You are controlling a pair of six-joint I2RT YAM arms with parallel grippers.
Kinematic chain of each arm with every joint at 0, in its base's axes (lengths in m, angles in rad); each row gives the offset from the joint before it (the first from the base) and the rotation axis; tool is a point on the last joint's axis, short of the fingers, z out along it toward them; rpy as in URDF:
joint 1: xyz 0 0 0.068 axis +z
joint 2: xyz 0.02 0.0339 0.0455 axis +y
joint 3: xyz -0.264 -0.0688 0 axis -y
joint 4: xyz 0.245 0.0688 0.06 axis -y
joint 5: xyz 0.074 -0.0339 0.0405 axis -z
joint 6: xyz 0.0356 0 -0.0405 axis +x
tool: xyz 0 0 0 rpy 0 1.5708 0
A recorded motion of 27 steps. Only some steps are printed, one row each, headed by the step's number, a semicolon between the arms.
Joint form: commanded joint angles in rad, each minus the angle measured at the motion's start. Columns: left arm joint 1, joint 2, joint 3, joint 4, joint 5, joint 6; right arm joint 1, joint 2, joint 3, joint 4, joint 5, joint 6.
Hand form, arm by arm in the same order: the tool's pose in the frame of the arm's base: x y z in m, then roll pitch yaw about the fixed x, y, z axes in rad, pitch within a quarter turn. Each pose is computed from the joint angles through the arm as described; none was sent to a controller.
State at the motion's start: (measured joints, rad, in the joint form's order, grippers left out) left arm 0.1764 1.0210 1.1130 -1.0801 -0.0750 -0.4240; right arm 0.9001 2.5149 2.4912 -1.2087 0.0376 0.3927
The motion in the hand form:
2: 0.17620 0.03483 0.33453 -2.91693 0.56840 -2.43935; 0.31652 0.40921 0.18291 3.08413 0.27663 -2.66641
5: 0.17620 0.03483 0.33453 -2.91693 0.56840 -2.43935; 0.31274 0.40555 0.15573 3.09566 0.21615 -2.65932
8: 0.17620 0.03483 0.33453 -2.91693 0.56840 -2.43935; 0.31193 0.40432 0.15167 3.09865 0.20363 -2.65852
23: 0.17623 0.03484 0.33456 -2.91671 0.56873 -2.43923; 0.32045 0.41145 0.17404 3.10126 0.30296 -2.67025
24: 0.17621 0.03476 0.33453 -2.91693 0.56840 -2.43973; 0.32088 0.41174 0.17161 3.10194 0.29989 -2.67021
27: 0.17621 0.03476 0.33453 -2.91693 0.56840 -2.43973; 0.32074 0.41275 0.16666 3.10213 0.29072 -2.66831
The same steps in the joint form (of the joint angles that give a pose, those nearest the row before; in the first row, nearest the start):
2: 0.0053 -0.0061 0.0137 0.0008 0.0073 -0.0095; 0.0168 0.0172 -0.1053 0.0591 0.0271 0.0320
5: 0.0053 -0.0061 0.0137 0.0008 0.0073 -0.0095; 0.0172 0.0172 -0.2068 0.1011 0.0111 0.0321
8: 0.0053 -0.0061 0.0137 0.0008 0.0073 -0.0095; 0.0168 0.0168 -0.2225 0.1038 0.0084 0.0320
23: 0.0054 -0.0061 0.0138 0.0011 0.0073 -0.0095; 0.0153 0.0298 -0.1194 0.1026 0.0542 0.0317
24: 0.0049 -0.0061 0.0137 0.0008 0.0072 -0.0096; 0.0149 0.0347 -0.1194 0.1045 0.0534 0.0317
27: 0.0049 -0.0061 0.0137 0.0008 0.0072 -0.0096; 0.0160 0.0446 -0.1195 0.1061 0.0496 0.0320

